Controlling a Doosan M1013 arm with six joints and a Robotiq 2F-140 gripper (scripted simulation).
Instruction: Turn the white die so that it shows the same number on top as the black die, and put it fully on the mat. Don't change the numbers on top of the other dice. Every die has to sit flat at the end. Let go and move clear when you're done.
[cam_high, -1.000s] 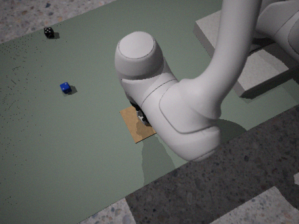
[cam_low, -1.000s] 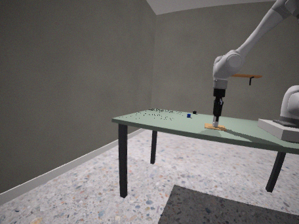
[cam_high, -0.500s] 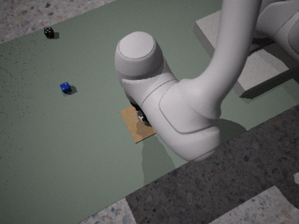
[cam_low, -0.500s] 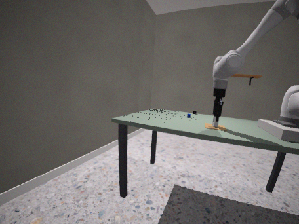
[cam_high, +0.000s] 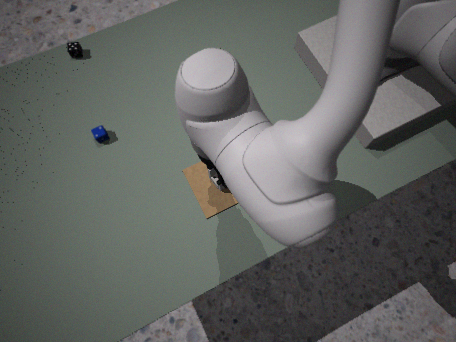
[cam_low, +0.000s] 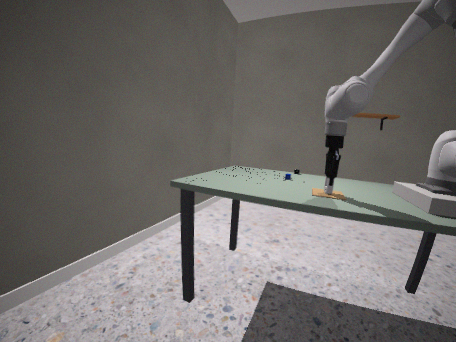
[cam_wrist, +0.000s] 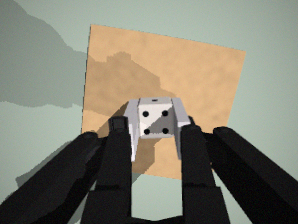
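My hand is 20 mm above the white die. Also, from my hand: brown mat: 40 mm below; blue die: 230 mm ahead, 240 mm to the right, 30 mm below; black die: 210 mm ahead, 510 mm to the right, 30 mm below.
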